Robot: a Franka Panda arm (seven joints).
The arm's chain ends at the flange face. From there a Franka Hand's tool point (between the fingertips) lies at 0.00 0.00 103.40 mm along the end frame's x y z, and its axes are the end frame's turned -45 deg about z.
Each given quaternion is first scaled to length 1.
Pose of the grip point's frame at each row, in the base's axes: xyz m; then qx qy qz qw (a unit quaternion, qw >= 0):
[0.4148, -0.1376, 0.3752, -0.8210, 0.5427, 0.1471, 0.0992]
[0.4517, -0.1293, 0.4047, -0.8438, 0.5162, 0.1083, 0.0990]
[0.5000, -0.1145, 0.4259, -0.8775, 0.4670, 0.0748, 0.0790]
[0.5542, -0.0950, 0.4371, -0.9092, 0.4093, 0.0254, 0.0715]
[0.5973, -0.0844, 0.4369, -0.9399, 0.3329, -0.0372, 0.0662]
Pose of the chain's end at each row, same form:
[0.4286, -0.1710, 0.4721, -0.5508, 0.8156, 0.1739, 0.0354]
[0.4600, -0.1581, 0.5036, -0.5820, 0.7998, 0.1379, 0.0500]
[0.5059, -0.1361, 0.5269, -0.6320, 0.7673, 0.0993, 0.0444]
[0.5529, -0.1106, 0.5393, -0.6834, 0.7261, 0.0508, 0.0563]
[0.5855, -0.0947, 0.5391, -0.7410, 0.6672, -0.0090, 0.0754]

